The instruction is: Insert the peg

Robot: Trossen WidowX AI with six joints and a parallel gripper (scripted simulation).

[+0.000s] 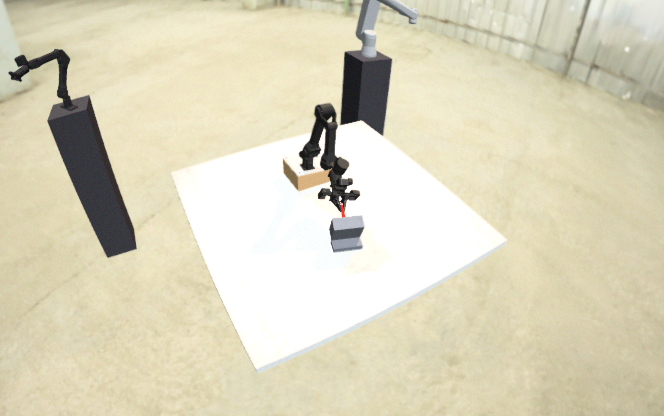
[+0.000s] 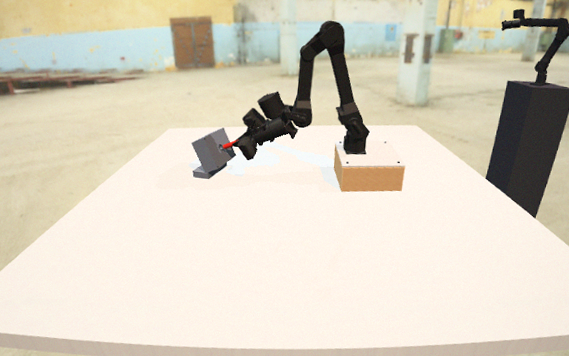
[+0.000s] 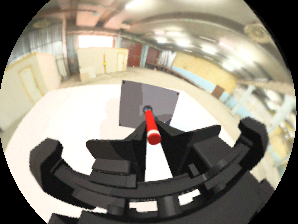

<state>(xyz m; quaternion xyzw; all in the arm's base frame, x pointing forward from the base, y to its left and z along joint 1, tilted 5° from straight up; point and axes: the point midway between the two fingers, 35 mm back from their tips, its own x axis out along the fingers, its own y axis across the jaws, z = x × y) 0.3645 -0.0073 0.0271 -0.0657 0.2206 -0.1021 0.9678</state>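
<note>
The grey sloped panel lies 70 mm ahead of my gripper tip, 20 mm to the right of it and 30 mm below it. Also, from my gripper tip: thin red peg: 10 mm behind, 10 mm above.
</note>
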